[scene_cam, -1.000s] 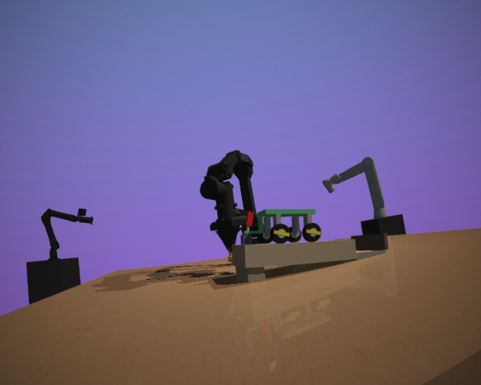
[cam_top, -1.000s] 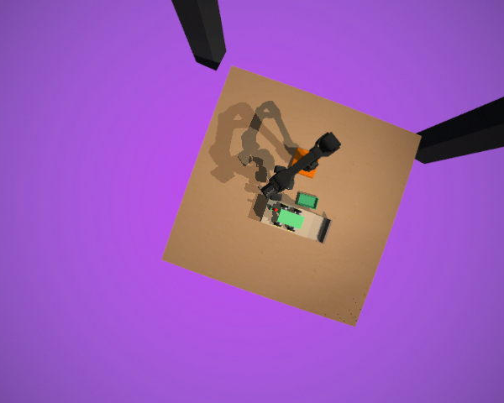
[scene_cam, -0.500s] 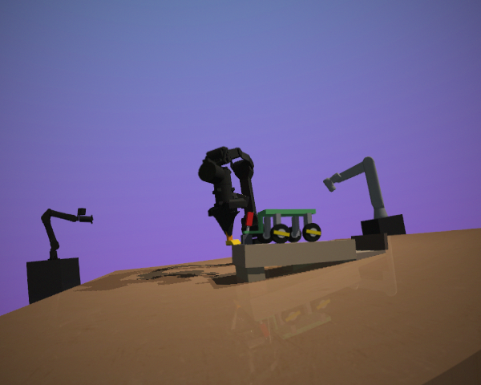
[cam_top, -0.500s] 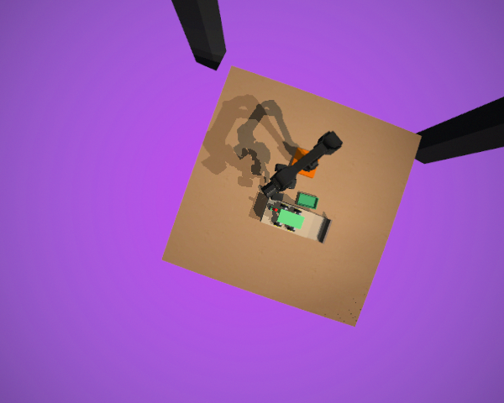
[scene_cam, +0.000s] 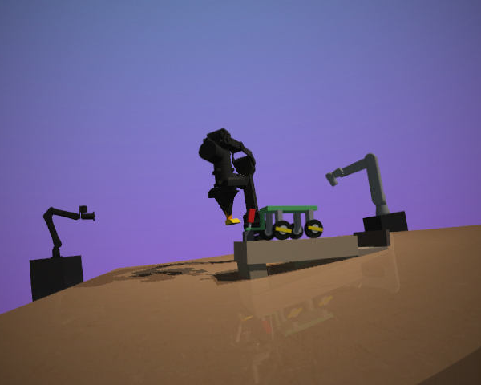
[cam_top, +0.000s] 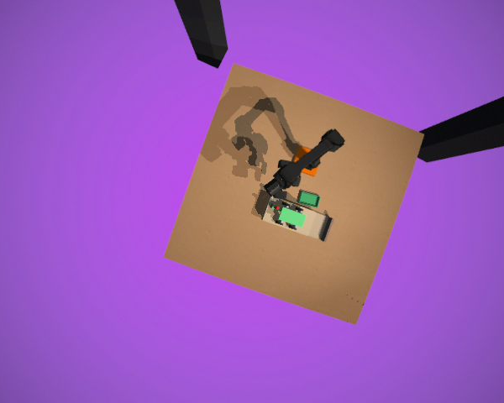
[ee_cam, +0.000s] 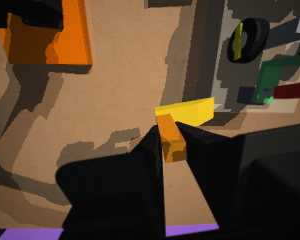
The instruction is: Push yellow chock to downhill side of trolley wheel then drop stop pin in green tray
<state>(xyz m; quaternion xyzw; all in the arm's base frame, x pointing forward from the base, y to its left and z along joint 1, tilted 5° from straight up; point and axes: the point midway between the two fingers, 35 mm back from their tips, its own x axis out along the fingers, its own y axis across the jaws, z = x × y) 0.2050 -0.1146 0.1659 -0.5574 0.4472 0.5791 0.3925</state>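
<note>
Right now my gripper tip is 2 cm short of the yellow chock, 1 cm to the right of it and 1 cm above it. From my gripper tip the other things lie so: red-headed stop pin (13 cm ahead, 4 cm to the left, 4 cm below); trolley (14 cm ahead, 14 cm to the left, 5 cm below); dark end block (11 cm ahead, 40 cm to the left, 13 cm below).
</note>
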